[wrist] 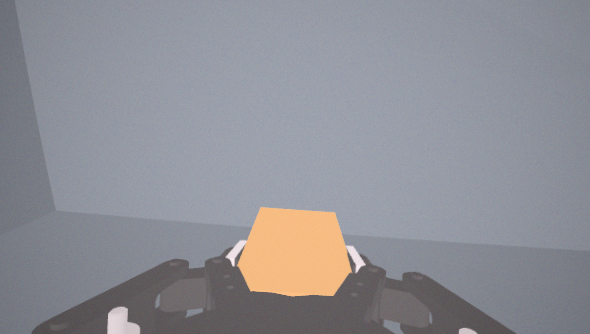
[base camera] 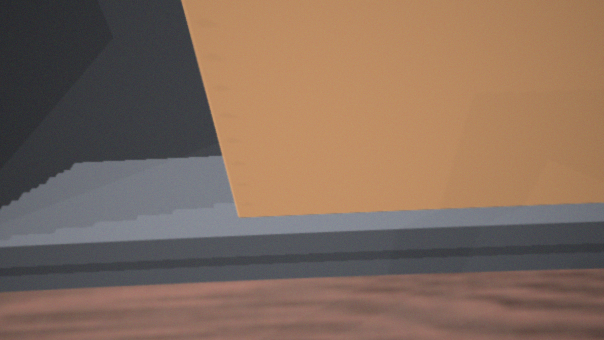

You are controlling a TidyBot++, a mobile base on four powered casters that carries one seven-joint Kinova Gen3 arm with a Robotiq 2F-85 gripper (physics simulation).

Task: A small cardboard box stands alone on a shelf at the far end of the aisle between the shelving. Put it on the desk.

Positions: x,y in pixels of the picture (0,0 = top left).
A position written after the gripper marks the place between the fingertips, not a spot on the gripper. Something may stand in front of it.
gripper: wrist 295,258; not seen in the base camera view (out of frame)
small cardboard box: wrist 292,252; not seen in the base camera view (out of frame)
